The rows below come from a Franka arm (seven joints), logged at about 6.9 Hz.
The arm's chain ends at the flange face. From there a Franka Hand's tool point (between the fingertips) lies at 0.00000 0.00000 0.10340 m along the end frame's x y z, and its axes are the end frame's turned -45 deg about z.
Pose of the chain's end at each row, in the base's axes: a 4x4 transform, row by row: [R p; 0 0 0 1], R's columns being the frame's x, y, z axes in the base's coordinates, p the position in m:
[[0.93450, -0.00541, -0.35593, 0.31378], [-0.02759, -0.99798, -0.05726, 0.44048], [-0.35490, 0.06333, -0.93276, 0.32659], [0, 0, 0, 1]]
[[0.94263, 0.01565, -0.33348, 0.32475], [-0.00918, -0.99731, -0.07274, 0.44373], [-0.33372, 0.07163, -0.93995, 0.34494], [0, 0, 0, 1]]
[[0.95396, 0.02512, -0.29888, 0.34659], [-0.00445, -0.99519, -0.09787, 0.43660], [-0.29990, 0.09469, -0.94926, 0.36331], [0, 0, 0, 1]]
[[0.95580, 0.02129, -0.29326, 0.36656], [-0.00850, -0.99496, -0.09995, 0.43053], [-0.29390, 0.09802, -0.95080, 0.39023], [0, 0, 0, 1]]
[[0.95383, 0.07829, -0.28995, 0.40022], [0.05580, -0.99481, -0.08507, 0.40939], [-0.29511, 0.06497, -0.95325, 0.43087], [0, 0, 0, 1]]
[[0.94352, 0.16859, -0.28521, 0.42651], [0.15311, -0.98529, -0.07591, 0.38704], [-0.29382, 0.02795, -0.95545, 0.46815], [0, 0, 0, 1]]
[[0.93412, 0.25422, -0.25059, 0.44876], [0.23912, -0.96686, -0.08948, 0.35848], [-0.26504, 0.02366, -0.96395, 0.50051], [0, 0, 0, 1]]
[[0.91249, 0.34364, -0.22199, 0.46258], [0.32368, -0.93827, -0.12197, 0.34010], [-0.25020, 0.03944, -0.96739, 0.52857], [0, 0, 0, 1]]
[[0.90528, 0.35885, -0.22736, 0.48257], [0.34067, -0.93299, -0.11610, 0.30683], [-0.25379, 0.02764, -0.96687, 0.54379], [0, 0, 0, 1]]
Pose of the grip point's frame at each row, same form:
[[0.66462, 0.65697, -0.35593, 0.27698], [0.68617, -0.72519, -0.05726, 0.43456], [-0.29573, -0.20617, -0.93276, 0.23014], [0, 0, 0, 1]]
[[0.65547, 0.67761, -0.33348, 0.29027], [0.69871, -0.71170, -0.07274, 0.43621], [-0.28663, -0.18533, -0.93995, 0.24775], [0, 0, 0, 1]]
[[0.65679, 0.69231, -0.29888, 0.31569], [0.70056, -0.70685, -0.09787, 0.42648], [-0.27902, -0.14511, -0.94926, 0.26516], [0, 0, 0, 1]]
[[0.66080, 0.69091, -0.29326, 0.33624], [0.69753, -0.70955, -0.09995, 0.42020], [-0.27713, -0.13851, -0.95080, 0.29192], [0, 0, 0, 1]]
[[0.61910, 0.72982, -0.28995, 0.37024], [0.74289, -0.66398, -0.08507, 0.40059], [-0.25462, -0.16273, -0.95325, 0.33230], [0, 0, 0, 1]]
[[0.54796, 0.78638, -0.28521, 0.39702], [0.80497, -0.58844, -0.07591, 0.37919], [-0.22753, -0.18800, -0.95545, 0.36936], [0, 0, 0, 1]]
[[0.48076, 0.84028, -0.25059, 0.42285], [0.85276, -0.51459, -0.08948, 0.34923], [-0.20414, -0.17068, -0.96395, 0.40084], [0, 0, 0, 1]]
[[0.40224, 0.88822, -0.22199, 0.43963], [0.89233, -0.43458, -0.12197, 0.32749], [-0.20481, -0.14903, -0.96739, 0.42854], [0, 0, 0, 1]]
[[0.38638, 0.89387, -0.22736, 0.45906], [0.90061, -0.41883, -0.11610, 0.29483], [-0.19900, -0.15991, -0.96687, 0.44382], [0, 0, 0, 1]]

